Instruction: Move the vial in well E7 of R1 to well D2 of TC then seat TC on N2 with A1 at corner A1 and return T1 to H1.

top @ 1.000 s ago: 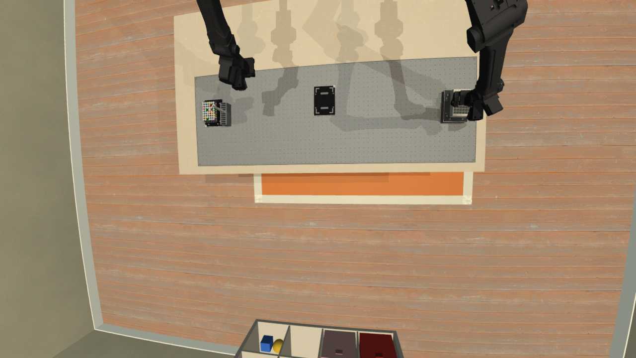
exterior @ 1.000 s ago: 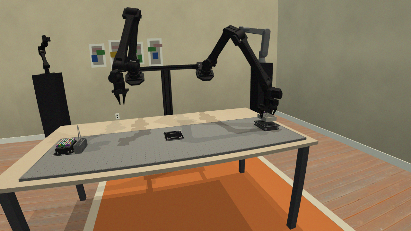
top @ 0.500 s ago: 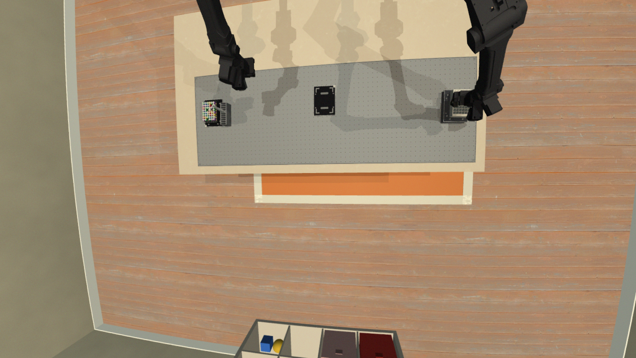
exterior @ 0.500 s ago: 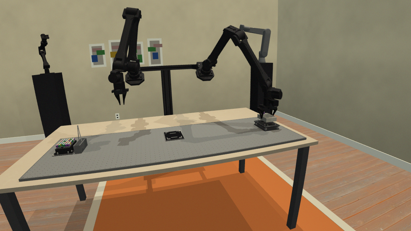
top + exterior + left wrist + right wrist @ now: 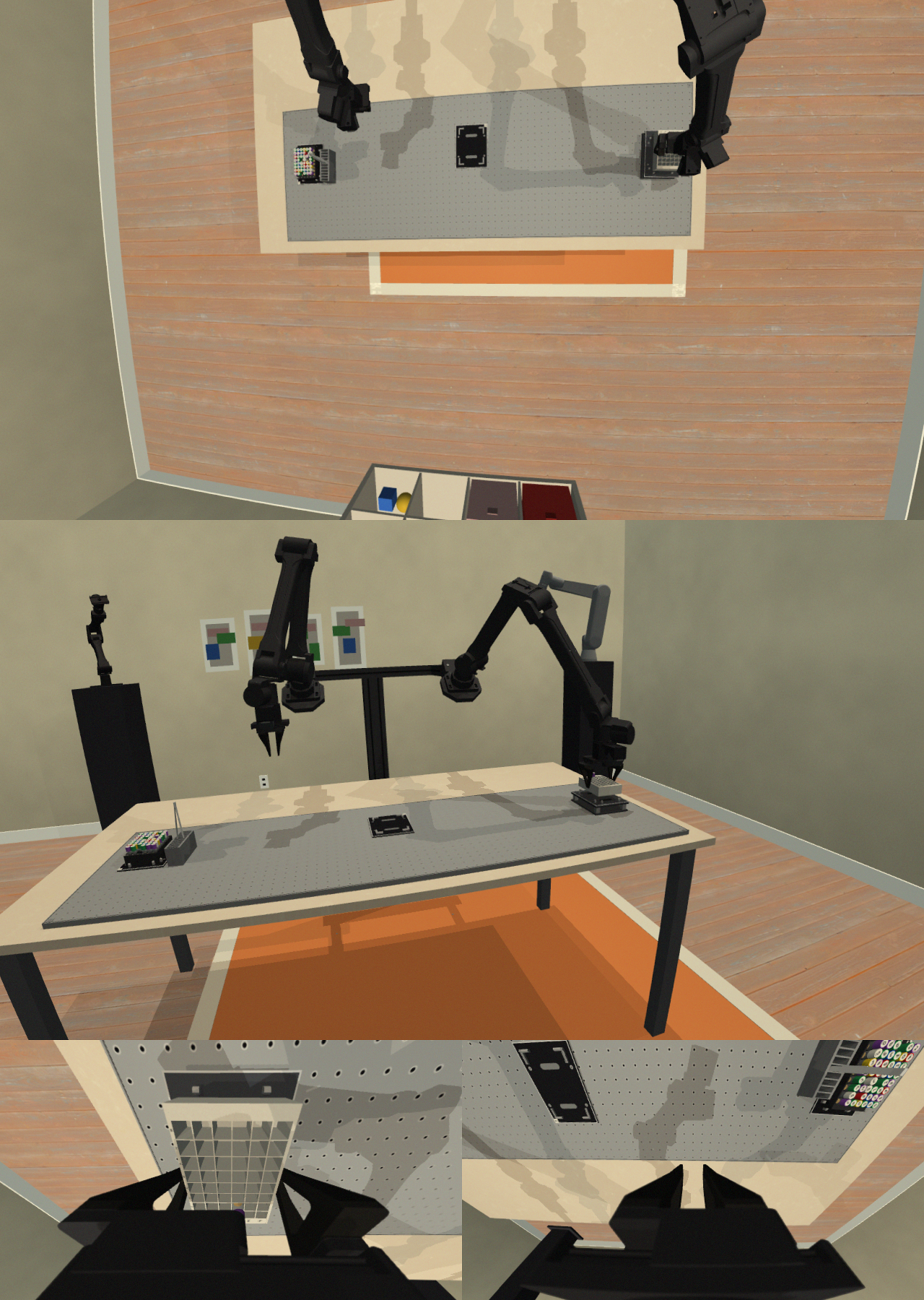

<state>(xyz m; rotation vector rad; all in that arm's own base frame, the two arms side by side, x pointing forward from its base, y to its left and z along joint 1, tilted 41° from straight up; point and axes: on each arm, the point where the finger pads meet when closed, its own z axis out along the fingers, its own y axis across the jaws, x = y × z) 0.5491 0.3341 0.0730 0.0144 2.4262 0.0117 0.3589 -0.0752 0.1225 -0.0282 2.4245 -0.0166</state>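
My left gripper is now 50 mm above the black raised nest N2. The rest, counted from my left hand: grey holder H1: 1260 mm to the right, 60 mm below, 20 mm ahead; then white tube carrier TC: right at my left hand.
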